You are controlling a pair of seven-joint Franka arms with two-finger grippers.
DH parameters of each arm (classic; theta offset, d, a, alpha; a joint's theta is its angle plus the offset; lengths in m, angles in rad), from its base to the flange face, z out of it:
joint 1: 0 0.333 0 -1.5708
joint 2: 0 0 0 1.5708
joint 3: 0 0.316 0.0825 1.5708
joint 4: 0 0 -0.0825 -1.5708
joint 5: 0 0.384 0 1.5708
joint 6: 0 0 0.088 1.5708
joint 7: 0 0.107 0 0
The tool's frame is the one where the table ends.
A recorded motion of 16 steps. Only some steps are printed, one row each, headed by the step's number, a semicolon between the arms.
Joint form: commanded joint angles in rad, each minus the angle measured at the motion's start. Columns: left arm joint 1, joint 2, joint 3, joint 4, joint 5, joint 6, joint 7; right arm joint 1, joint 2, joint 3, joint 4, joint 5, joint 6, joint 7.
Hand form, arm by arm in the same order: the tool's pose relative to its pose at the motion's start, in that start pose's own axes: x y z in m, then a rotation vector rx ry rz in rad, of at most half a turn. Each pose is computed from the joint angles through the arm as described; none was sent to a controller.
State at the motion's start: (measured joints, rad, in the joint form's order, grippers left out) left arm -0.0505 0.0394 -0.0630 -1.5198 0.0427 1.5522 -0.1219; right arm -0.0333 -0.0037 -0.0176 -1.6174 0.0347 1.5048 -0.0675
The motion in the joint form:
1: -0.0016 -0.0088 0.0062 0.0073 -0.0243 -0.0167 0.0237; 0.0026 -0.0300 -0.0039 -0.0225 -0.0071 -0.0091 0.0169
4: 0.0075 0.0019 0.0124 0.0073 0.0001 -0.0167 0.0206; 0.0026 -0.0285 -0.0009 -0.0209 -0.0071 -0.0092 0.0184
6: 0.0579 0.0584 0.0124 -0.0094 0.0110 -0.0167 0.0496; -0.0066 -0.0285 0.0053 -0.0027 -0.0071 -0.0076 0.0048
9: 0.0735 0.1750 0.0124 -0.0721 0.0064 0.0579 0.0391; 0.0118 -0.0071 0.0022 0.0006 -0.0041 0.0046 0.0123
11: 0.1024 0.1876 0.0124 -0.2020 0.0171 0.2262 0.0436; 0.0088 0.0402 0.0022 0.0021 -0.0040 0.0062 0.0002
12: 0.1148 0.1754 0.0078 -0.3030 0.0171 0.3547 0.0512; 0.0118 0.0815 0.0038 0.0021 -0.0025 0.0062 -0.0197
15: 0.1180 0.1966 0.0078 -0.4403 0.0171 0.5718 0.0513; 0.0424 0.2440 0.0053 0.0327 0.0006 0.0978 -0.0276
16: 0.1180 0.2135 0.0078 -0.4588 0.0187 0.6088 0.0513; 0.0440 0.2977 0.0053 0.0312 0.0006 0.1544 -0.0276
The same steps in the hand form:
1: -0.0043 -0.0006 -0.0068 -0.0234 -0.0034 0.0193; -0.0108 0.0008 -0.0040 -0.0062 -0.0019 0.0184
4: 0.0001 -0.0113 -0.0004 0.0016 -0.0120 0.0005; -0.0102 -0.0008 -0.0039 -0.0067 -0.0021 0.0169
6: 0.0169 -0.0392 0.0407 0.0136 -0.0865 -0.0177; -0.0103 0.0004 -0.0125 -0.0079 0.0178 0.0057
9: 0.0445 -0.0436 0.1338 0.0088 -0.1920 -0.0354; -0.0014 -0.0074 -0.0040 -0.0062 0.0115 -0.0016
11: 0.0463 -0.0585 0.1903 0.0124 -0.1669 -0.0500; 0.0136 -0.0042 0.0196 -0.0037 -0.0326 -0.0091
12: 0.0402 -0.0608 0.2198 0.0071 -0.1276 -0.0451; 0.0258 -0.0056 0.0416 0.0000 -0.0739 -0.0322
15: 0.0328 -0.0582 0.2773 -0.0016 -0.0691 -0.0402; 0.0789 -0.0202 0.1128 -0.0008 -0.1154 -0.0671
16: 0.0321 -0.0573 0.2924 -0.0025 -0.0675 -0.0377; 0.0959 -0.0195 0.1414 -0.0020 -0.1140 -0.0668

